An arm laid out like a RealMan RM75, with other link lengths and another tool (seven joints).
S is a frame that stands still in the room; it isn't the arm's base.
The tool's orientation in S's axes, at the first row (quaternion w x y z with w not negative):
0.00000, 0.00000, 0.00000, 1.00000
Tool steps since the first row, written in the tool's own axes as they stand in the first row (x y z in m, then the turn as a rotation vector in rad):
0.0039, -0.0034, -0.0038, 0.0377, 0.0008, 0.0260
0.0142, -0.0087, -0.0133, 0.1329, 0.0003, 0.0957
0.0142, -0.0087, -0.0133, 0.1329, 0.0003, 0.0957
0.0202, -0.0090, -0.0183, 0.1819, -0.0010, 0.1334
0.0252, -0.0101, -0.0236, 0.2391, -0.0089, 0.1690
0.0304, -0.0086, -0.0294, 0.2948, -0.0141, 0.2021
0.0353, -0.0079, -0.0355, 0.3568, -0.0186, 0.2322
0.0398, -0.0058, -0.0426, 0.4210, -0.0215, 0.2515
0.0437, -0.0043, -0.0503, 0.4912, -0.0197, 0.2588
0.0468, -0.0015, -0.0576, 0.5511, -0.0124, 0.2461
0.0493, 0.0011, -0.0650, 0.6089, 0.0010, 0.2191
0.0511, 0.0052, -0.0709, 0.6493, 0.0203, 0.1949
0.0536, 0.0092, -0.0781, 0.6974, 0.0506, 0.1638
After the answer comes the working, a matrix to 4 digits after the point.
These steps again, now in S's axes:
-0.0039, 0.0034, -0.0038, -0.0377, -0.0008, 0.0260
-0.0142, 0.0087, -0.0133, -0.1329, -0.0003, 0.0957
-0.0142, 0.0087, -0.0133, -0.1329, -0.0003, 0.0957
-0.0202, 0.0090, -0.0183, -0.1819, 0.0010, 0.1334
-0.0252, 0.0101, -0.0236, -0.2391, 0.0089, 0.1690
-0.0304, 0.0086, -0.0294, -0.2948, 0.0141, 0.2021
-0.0353, 0.0079, -0.0355, -0.3568, 0.0186, 0.2322
-0.0398, 0.0058, -0.0426, -0.4210, 0.0215, 0.2515
-0.0437, 0.0043, -0.0503, -0.4912, 0.0197, 0.2588
-0.0468, 0.0015, -0.0576, -0.5511, 0.0124, 0.2461
-0.0493, -0.0011, -0.0650, -0.6089, -0.0010, 0.2191
-0.0511, -0.0052, -0.0709, -0.6493, -0.0203, 0.1949
-0.0536, -0.0092, -0.0781, -0.6974, -0.0506, 0.1638

The tool's axes in the first row as the columns of a matrix, in S's axes (rounded; the answer above uses it unrounded):
-1.0000, 0.0000, 0.0000
0.0000, -1.0000, 0.0000
0.0000, 0.0000, 1.0000

